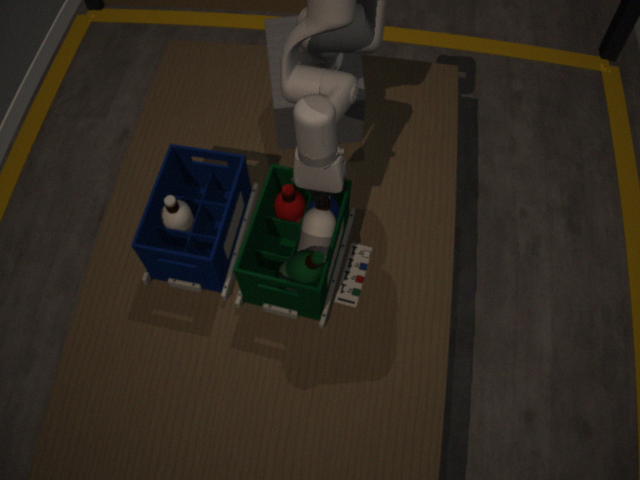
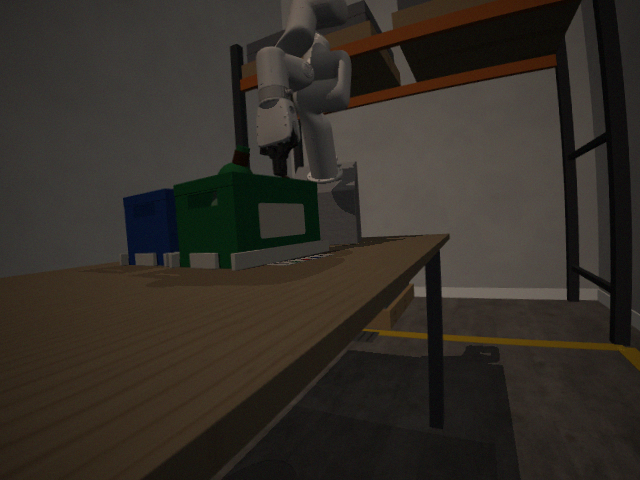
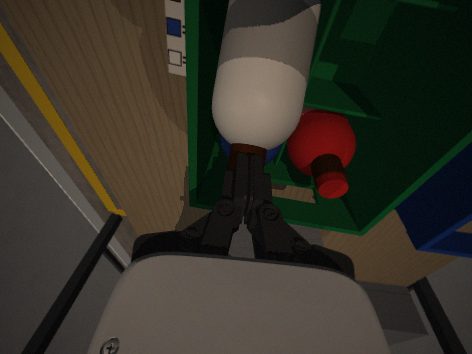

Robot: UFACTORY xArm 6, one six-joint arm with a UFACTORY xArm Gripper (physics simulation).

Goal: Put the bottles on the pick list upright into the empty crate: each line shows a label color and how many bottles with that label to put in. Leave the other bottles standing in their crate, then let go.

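Labels:
Red bottle: visible in image 1 and image 3. On the bottle, (image 1: 290,206) and (image 3: 323,144) are the same spot.

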